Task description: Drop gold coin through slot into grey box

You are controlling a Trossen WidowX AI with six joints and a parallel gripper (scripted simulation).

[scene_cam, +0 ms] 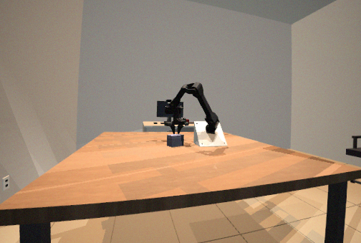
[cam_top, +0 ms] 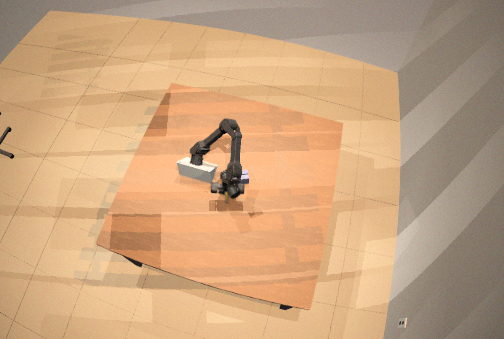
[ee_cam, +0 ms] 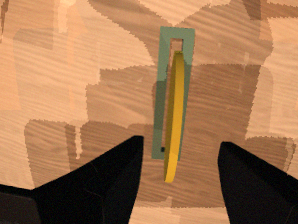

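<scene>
Now: the gold coin 1 cm behind my gripper tip and 2 cm below it.
</scene>
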